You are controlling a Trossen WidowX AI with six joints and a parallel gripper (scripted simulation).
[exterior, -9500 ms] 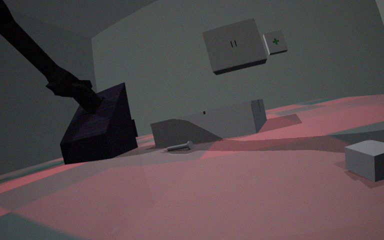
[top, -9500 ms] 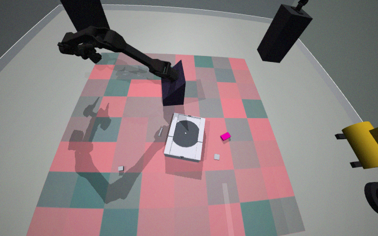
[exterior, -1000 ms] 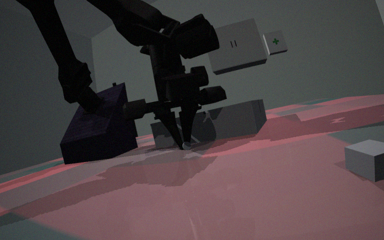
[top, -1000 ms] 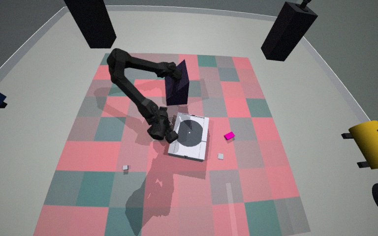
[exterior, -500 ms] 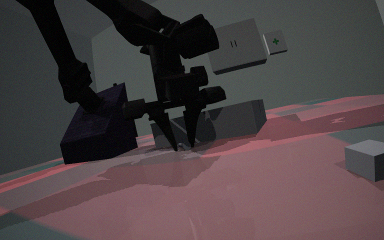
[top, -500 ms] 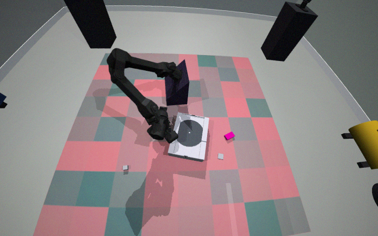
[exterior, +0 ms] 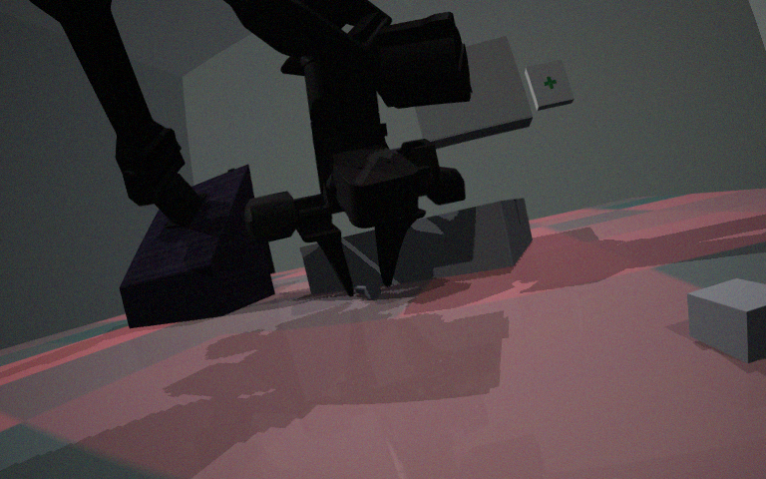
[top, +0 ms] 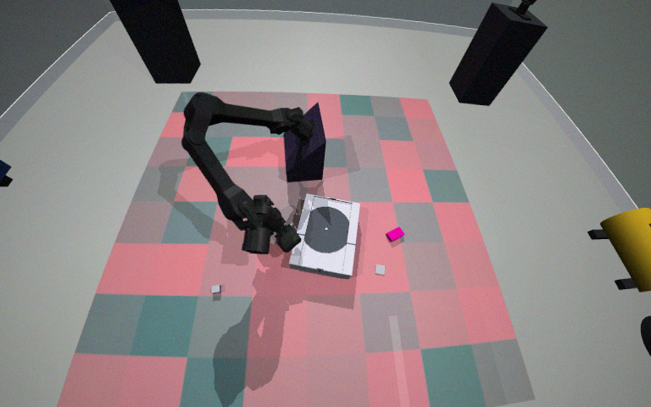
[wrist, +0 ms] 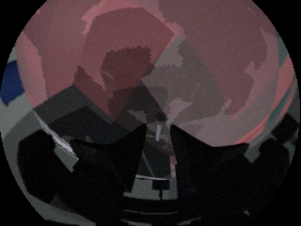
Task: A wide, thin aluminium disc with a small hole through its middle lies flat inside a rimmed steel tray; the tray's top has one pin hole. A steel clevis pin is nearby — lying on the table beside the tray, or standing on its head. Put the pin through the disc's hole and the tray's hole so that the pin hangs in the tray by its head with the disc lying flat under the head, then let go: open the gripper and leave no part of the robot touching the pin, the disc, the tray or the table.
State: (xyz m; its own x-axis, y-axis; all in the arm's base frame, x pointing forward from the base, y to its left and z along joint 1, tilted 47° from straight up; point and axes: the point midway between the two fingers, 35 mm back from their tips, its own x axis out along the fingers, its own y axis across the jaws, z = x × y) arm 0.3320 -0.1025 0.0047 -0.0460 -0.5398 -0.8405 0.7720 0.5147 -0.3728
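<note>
Right now the steel clevis pin is 10 mm to the left of my gripper tip and 10 mm behind it. Also, from my gripper tip: dark aluminium disc (140 mm to the left, 50 mm above, 20 mm ahead); then grey cube (200 mm ahead, 190 mm to the right); then steel tray (140 mm to the left, 40 mm above, 30 mm ahead).
</note>
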